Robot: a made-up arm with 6 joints. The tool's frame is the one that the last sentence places.
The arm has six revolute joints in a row. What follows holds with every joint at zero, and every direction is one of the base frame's. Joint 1 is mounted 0.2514 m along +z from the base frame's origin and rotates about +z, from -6.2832 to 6.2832 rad. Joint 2 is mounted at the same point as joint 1 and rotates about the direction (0, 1, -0.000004), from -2.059 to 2.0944 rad. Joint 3 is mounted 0.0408 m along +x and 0.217 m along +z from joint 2 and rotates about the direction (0, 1, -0.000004), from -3.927 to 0.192 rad. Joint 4 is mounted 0.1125 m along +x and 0.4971 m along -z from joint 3 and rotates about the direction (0, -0.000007, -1), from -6.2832 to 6.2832 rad. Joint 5 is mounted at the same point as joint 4 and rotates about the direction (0, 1, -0.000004), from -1.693 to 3.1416 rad. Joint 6 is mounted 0.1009 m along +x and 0.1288 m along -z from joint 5 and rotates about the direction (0, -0.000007, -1), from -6.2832 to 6.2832 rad. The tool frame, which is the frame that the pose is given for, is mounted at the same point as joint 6; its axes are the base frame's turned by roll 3.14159, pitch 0 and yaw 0 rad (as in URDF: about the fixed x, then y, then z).
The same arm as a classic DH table. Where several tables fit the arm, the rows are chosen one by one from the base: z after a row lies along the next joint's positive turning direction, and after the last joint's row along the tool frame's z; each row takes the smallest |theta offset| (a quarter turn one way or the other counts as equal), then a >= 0, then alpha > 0; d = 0 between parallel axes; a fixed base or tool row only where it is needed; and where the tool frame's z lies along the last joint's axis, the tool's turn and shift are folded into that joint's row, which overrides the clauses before.
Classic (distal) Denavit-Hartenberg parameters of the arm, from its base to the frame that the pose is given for. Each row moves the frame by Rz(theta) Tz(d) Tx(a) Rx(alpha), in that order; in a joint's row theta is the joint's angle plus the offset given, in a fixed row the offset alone. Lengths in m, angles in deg.
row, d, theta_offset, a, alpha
joint 1, 0.2514, 0, 0, -90
joint 2, 0, -79.35, 0.2208, 0
joint 3, 0, 79.35, 0.1125, -90
joint 4, 0.4971, 0, 0, 90
joint 5, 0, 0, 0.1009, -90
joint 6, 0.1288, 0, 0, 0
Joint limits (deg, base to tool): -360..360 -117.97..120 -225..11 -360..360 -97..180 -360..360

